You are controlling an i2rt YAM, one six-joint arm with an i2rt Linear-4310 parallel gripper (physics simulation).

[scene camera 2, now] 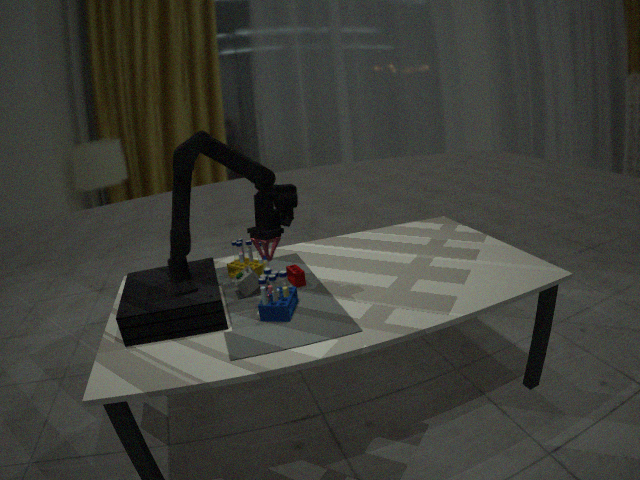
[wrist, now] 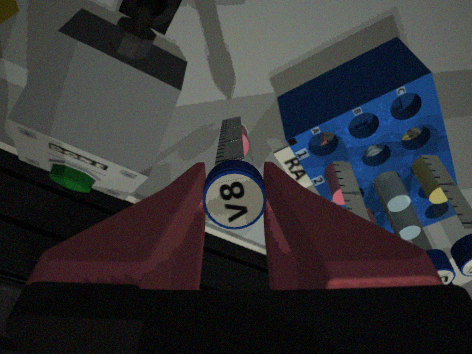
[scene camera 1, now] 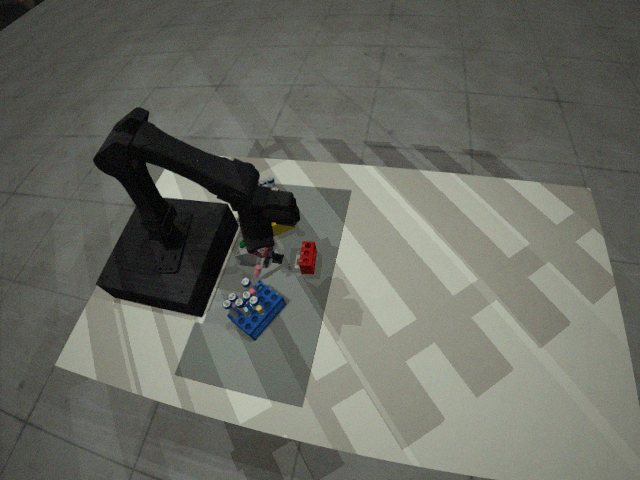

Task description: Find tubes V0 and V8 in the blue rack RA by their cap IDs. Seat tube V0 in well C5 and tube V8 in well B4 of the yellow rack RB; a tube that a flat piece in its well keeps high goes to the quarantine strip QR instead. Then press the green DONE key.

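Frame: origin at the arm's base, x ahead, y left, z up, level; centimetres.
Seen in the pictures: gripper, between the fingertips: [scene camera 2: 267,260] [wrist: 234,177] [scene camera 1: 262,253]; arm's base, origin of its link: [scene camera 2: 181,281] [scene camera 1: 175,242].
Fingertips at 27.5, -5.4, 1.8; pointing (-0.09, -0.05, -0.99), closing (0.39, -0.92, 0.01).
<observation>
Pixels of each thing's top centre, then the offset from my fingertips to it, as dx, dy, dz. "pt": a spot on its surface instead. Level surfaces: height alone.
- tube V8, a spot on its surface: [wrist: 235,200] pt +0.3, +0.1, +1.5
- blue rack RA, centre of its top: [wrist: 387,181] [scene camera 1: 254,306] [scene camera 2: 277,296] -2.2, -11.8, -6.9
- yellow rack RB, centre of its top: [scene camera 1: 273,208] [scene camera 2: 246,263] -1.3, +20.5, -6.9
- green DONE key, centre of its top: [wrist: 67,187] [scene camera 1: 242,242] [scene camera 2: 239,273] -7.9, +6.7, -4.4
- red holed strip, centre of its top: [scene camera 1: 306,253] [scene camera 2: 295,268] +10.5, +4.1, -6.9
- grey box, centre of its top: [wrist: 71,172] [scene camera 1: 248,241] [scene camera 2: 245,269] -5.7, +6.3, -3.5
- black part, a spot on its surface: [wrist: 150,12] [scene camera 1: 276,255] pt +1.2, +5.1, -9.4
- grey mat, height of its surface: dz -11.9
My gripper [scene camera 1: 262,252] [scene camera 2: 267,257] [wrist: 234,177] is shut on tube V8 [wrist: 235,200], its cap ID facing the wrist camera. The tube hangs below the fingers with pink liquid in it, left of the blue rack RA [wrist: 340,95] [scene camera 1: 269,321] [scene camera 2: 275,313] in the wrist view. RA holds several blue-capped tubes; I cannot read V0 on any cap. The yellow rack RB [scene camera 1: 282,227] [scene camera 2: 237,267] holds blue-capped tubes and is largely hidden by the arm in scene camera 1. The green DONE key [wrist: 71,177] [scene camera 1: 242,243] [scene camera 2: 239,275] is on a grey box. A red holed strip [scene camera 1: 308,257] [scene camera 2: 296,275], apparently QR, has no readable label.
The grey box [wrist: 107,95] [scene camera 2: 250,284] stands between the two racks, with a black part [wrist: 150,12] [scene camera 1: 277,257] beside its far end. The black arm base [scene camera 1: 149,279] [scene camera 2: 170,310] is close to the grey mat [scene camera 1: 242,377] [scene camera 2: 310,335] under the racks.
</observation>
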